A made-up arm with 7 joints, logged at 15 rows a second.
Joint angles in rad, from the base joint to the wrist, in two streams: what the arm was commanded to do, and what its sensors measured. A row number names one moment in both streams.
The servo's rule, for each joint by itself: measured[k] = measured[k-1] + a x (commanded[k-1-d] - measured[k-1]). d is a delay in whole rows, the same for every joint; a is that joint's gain. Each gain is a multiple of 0.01, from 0.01 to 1. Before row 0 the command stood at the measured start. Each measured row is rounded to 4 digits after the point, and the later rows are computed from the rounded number. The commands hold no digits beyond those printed.
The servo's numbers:
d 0
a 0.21 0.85 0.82 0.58 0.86 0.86 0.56
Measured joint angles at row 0: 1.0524, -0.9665, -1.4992, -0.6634, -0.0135, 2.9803, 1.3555
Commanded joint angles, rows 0 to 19: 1.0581, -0.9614, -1.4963, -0.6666, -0.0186, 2.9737, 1.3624; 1.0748, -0.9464, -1.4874, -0.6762, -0.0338, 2.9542, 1.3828; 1.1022, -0.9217, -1.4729, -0.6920, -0.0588, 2.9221, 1.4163; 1.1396, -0.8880, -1.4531, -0.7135, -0.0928, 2.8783, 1.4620; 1.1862, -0.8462, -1.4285, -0.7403, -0.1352, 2.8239, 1.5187; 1.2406, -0.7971, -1.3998, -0.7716, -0.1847, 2.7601, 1.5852; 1.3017, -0.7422, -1.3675, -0.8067, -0.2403, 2.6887, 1.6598; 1.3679, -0.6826, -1.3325, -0.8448, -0.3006, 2.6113, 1.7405; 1.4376, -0.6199, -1.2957, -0.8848, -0.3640, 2.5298, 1.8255; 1.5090, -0.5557, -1.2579, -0.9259, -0.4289, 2.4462, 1.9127; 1.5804, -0.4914, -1.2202, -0.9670, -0.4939, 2.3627, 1.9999; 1.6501, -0.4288, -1.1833, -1.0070, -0.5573, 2.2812, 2.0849; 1.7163, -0.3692, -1.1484, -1.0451, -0.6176, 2.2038, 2.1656; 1.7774, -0.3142, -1.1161, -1.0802, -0.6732, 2.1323, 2.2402; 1.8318, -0.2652, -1.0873, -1.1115, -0.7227, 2.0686, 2.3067; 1.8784, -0.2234, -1.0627, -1.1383, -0.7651, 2.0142, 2.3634; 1.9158, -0.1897, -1.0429, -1.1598, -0.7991, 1.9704, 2.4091; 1.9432, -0.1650, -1.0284, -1.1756, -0.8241, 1.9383, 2.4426; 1.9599, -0.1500, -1.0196, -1.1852, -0.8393, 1.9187, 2.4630; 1.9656, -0.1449, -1.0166, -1.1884, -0.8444, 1.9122, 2.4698
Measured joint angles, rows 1 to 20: 1.0536, -0.9622, -1.4968, -0.6653, -0.0179, 2.9746, 1.3594; 1.0581, -0.9488, -1.4891, -0.6716, -0.0316, 2.9571, 1.3725; 1.0674, -0.9258, -1.4758, -0.6834, -0.0550, 2.9270, 1.3970; 1.0826, -0.8937, -1.4572, -0.7009, -0.0875, 2.8851, 1.4334; 1.1044, -0.8533, -1.4337, -0.7238, -0.1285, 2.8325, 1.4812; 1.1330, -0.8055, -1.4059, -0.7515, -0.1768, 2.7702, 1.5394; 1.1684, -0.7517, -1.3744, -0.7835, -0.2314, 2.7001, 1.6068; 1.2103, -0.6930, -1.3400, -0.8191, -0.2909, 2.6237, 1.6817; 1.2580, -0.6309, -1.3037, -0.8572, -0.3538, 2.5429, 1.7622; 1.3107, -0.5670, -1.2661, -0.8970, -0.4184, 2.4597, 1.8465; 1.3673, -0.5027, -1.2285, -0.9376, -0.4833, 2.3763, 1.9324; 1.4267, -0.4399, -1.1914, -0.9779, -0.5469, 2.2945, 2.0178; 1.4875, -0.3798, -1.1561, -1.0169, -0.6077, 2.2165, 2.1006; 1.5484, -0.3240, -1.1233, -1.0536, -0.6640, 2.1441, 2.1788; 1.6079, -0.2740, -1.0938, -1.0872, -0.7145, 2.0792, 2.2504; 1.6647, -0.2310, -1.0683, -1.1168, -0.7580, 2.0233, 2.3137; 1.7174, -0.1959, -1.0475, -1.1417, -0.7933, 1.9778, 2.3671; 1.7648, -0.1696, -1.0318, -1.1614, -0.8198, 1.9438, 2.4094; 1.8058, -0.1529, -1.0218, -1.1752, -0.8366, 1.9222, 2.4394; 1.8394, -0.1461, -1.0175, -1.1829, -0.8433, 1.9136, 2.4564
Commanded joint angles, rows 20 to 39: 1.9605, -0.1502, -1.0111, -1.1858, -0.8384, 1.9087, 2.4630; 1.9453, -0.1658, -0.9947, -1.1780, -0.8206, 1.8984, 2.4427; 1.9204, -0.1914, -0.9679, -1.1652, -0.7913, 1.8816, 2.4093; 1.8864, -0.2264, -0.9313, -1.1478, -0.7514, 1.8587, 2.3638; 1.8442, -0.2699, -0.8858, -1.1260, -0.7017, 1.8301, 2.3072; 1.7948, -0.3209, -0.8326, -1.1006, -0.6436, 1.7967, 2.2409; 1.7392, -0.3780, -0.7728, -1.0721, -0.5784, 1.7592, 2.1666; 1.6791, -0.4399, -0.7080, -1.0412, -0.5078, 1.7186, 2.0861; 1.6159, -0.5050, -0.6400, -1.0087, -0.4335, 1.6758, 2.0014; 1.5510, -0.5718, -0.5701, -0.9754, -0.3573, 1.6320, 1.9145; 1.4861, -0.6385, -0.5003, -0.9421, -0.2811, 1.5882, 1.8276; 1.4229, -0.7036, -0.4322, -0.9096, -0.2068, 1.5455, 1.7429; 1.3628, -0.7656, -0.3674, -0.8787, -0.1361, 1.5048, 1.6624; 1.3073, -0.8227, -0.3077, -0.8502, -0.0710, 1.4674, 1.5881; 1.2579, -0.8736, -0.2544, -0.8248, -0.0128, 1.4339, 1.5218; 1.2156, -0.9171, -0.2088, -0.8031, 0.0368, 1.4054, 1.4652; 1.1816, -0.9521, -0.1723, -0.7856, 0.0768, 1.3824, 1.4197; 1.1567, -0.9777, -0.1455, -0.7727, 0.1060, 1.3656, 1.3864; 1.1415, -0.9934, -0.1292, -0.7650, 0.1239, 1.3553, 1.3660; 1.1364, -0.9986, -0.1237, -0.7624, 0.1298, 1.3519, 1.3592
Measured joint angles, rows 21 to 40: 1.8648, -0.1496, -1.0123, -1.1846, -0.8391, 1.9094, 2.4601; 1.8817, -0.1634, -0.9979, -1.1808, -0.8232, 1.8999, 2.4504; 1.8898, -0.1872, -0.9733, -1.1718, -0.7958, 1.8842, 2.4274; 1.8891, -0.2205, -0.9389, -1.1579, -0.7576, 1.8623, 2.3918; 1.8797, -0.2625, -0.8954, -1.1394, -0.7095, 1.8346, 2.3444; 1.8619, -0.3121, -0.8439, -1.1169, -0.6528, 1.8020, 2.2864; 1.8361, -0.3681, -0.7856, -1.0909, -0.5888, 1.7652, 2.2193; 1.8031, -0.4291, -0.7220, -1.0621, -0.5191, 1.7251, 2.1447; 1.7638, -0.4936, -0.6548, -1.0311, -0.4455, 1.6827, 2.0645; 1.7191, -0.5601, -0.5853, -0.9988, -0.3696, 1.6391, 1.9805; 1.6702, -0.6267, -0.5156, -0.9659, -0.2935, 1.5953, 1.8949; 1.6183, -0.6921, -0.4472, -0.9332, -0.2189, 1.5525, 1.8098; 1.5646, -0.7546, -0.3818, -0.9016, -0.1477, 1.5115, 1.7273; 1.5106, -0.8125, -0.3210, -0.8718, -0.0817, 1.4736, 1.6493; 1.4575, -0.8644, -0.2664, -0.8445, -0.0224, 1.4395, 1.5779; 1.4067, -0.9092, -0.2192, -0.8205, 0.0285, 1.4102, 1.5148; 1.3594, -0.9457, -0.1807, -0.8003, 0.0700, 1.3863, 1.4615; 1.3168, -0.9729, -0.1518, -0.7843, 0.1010, 1.3685, 1.4194; 1.2800, -0.9903, -0.1333, -0.7731, 0.1207, 1.3571, 1.3895; 1.2498, -0.9974, -0.1254, -0.7669, 0.1285, 1.3526, 1.3725
